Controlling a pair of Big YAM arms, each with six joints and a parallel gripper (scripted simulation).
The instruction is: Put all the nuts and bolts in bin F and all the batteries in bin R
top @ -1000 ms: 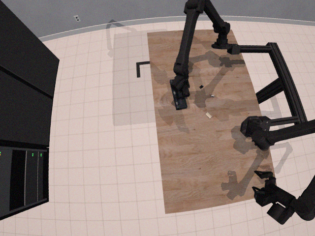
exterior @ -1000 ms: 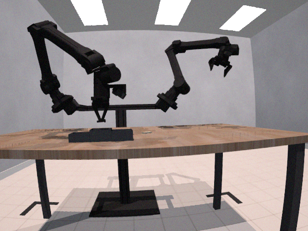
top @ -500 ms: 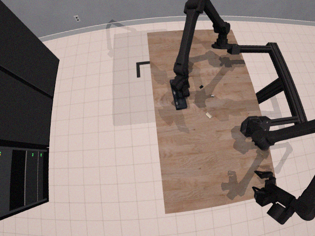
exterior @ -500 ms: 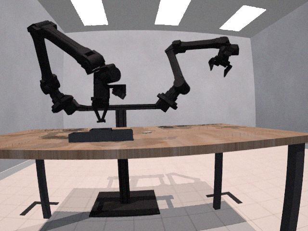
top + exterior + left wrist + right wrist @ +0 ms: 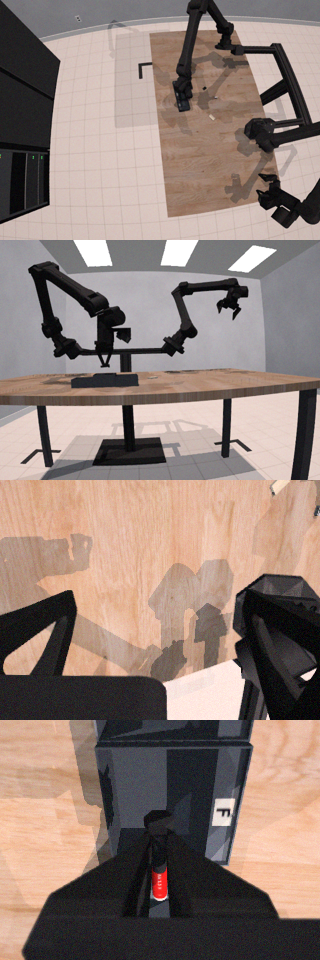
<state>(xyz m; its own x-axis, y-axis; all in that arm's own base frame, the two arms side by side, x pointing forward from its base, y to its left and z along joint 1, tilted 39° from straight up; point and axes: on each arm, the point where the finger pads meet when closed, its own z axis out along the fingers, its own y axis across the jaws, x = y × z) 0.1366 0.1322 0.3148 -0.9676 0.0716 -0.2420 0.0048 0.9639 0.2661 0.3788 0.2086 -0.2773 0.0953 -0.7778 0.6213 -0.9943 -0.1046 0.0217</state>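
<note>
My right gripper is now 1 cm short of the black three-compartment bin row and 6 cm above it. Also, from my right hand: silver piece: 27 cm behind, 6 cm to the left, 7 cm below; black bolt: 1 cm to the left; red battery: 8 cm to the right, 7 cm below.
</note>
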